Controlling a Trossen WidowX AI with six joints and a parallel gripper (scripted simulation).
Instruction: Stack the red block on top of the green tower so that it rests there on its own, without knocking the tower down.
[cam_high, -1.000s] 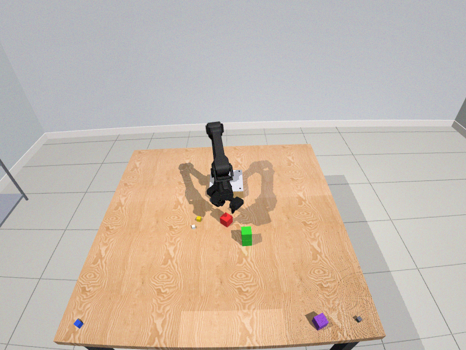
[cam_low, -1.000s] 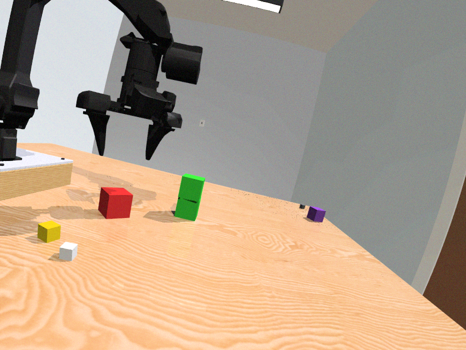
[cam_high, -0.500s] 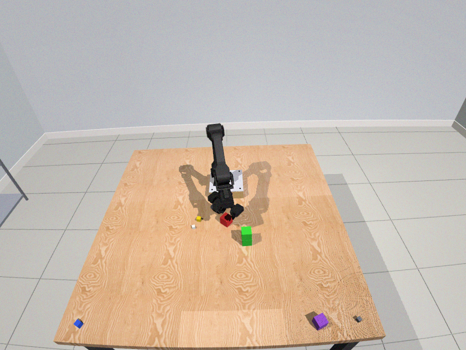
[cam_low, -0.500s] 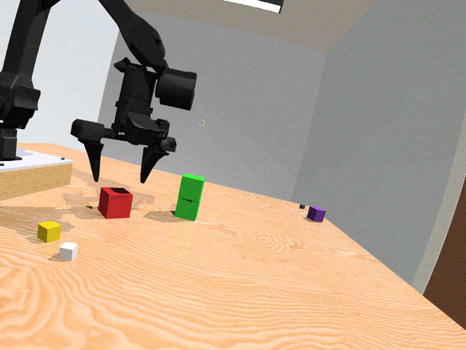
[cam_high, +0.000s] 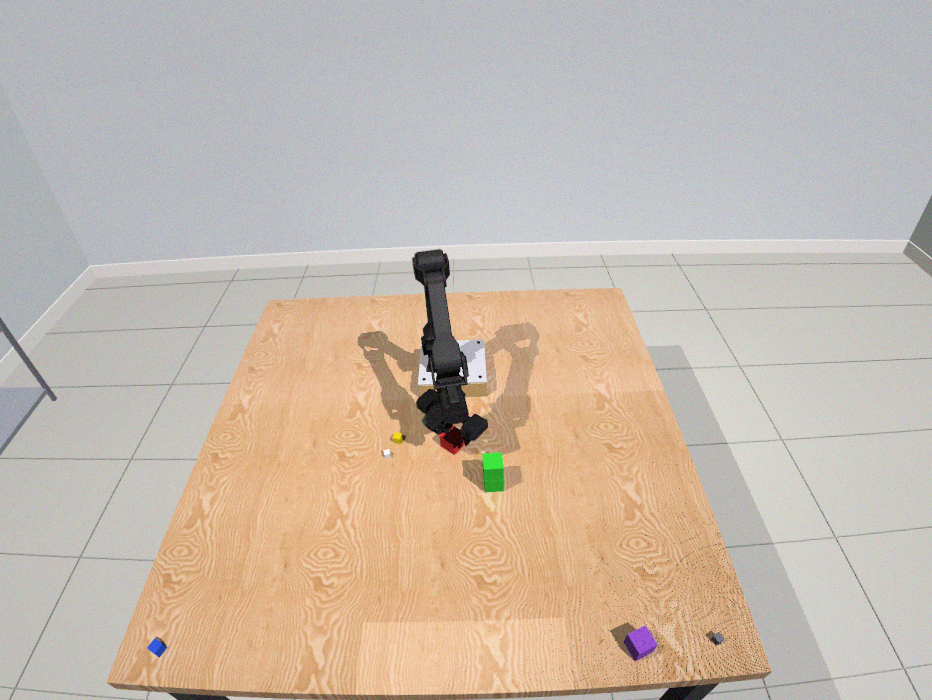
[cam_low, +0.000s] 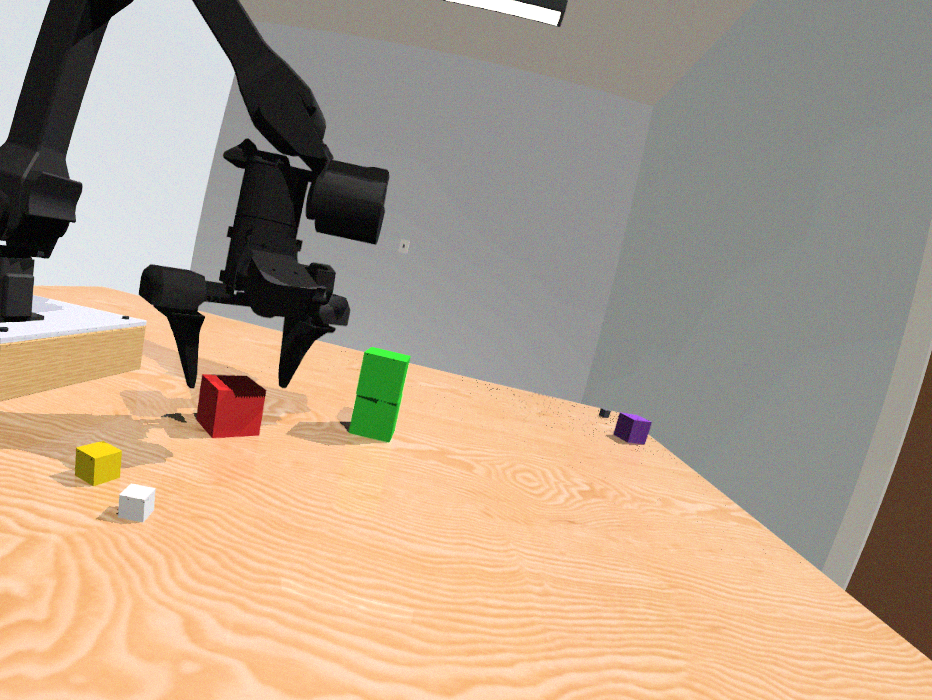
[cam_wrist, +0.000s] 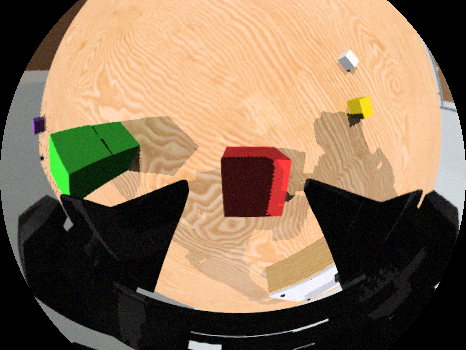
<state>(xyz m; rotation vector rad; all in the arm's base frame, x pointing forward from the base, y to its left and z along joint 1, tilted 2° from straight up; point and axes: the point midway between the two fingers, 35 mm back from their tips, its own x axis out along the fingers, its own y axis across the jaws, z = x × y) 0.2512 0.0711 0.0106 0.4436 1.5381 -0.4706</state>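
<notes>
Right now my gripper tip is 2 cm above the red block. Also, from my gripper tip: purple block: 48 cm ahead, 42 cm to the left, 2 cm below; small yellow block: 1 cm behind, 15 cm to the right, 3 cm below; small white block: 4 cm ahead, 17 cm to the right, 3 cm below.
</notes>
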